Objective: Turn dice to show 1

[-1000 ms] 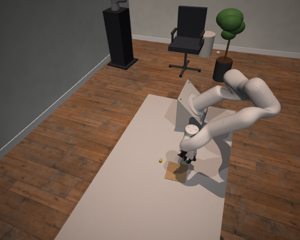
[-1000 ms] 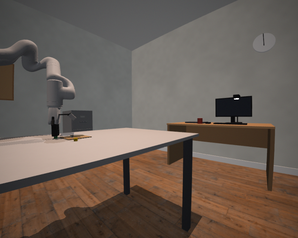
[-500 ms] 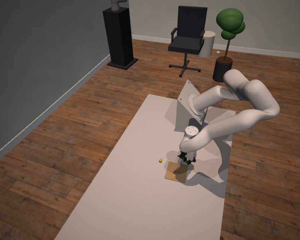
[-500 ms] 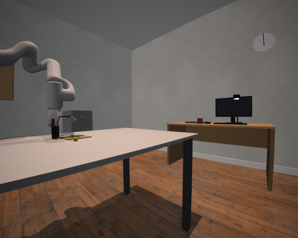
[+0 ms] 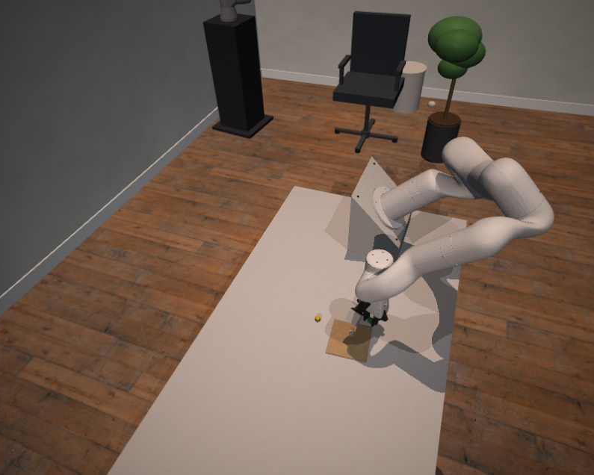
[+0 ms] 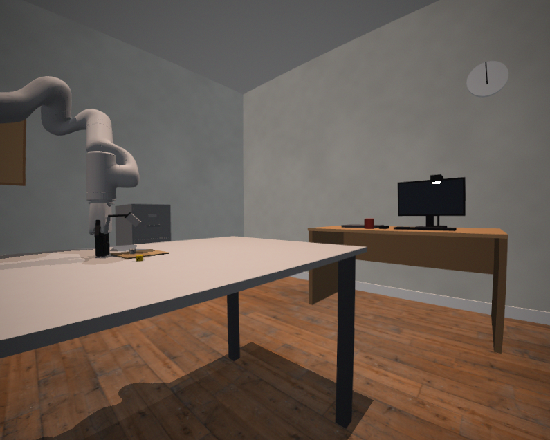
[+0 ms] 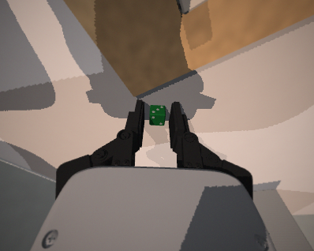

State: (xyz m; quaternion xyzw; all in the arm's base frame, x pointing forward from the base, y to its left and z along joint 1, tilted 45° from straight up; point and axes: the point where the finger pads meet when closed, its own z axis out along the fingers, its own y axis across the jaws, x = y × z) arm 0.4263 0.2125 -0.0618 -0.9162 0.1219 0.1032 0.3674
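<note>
My hand is 10 mm above the green die. From my hand the other things lie so: mat 110 mm ahead, 40 mm to the right, 20 mm below; white die 80 mm ahead, 40 mm to the right, 10 mm below; yellow die 80 mm ahead, 170 mm to the right, 10 mm below.
</note>
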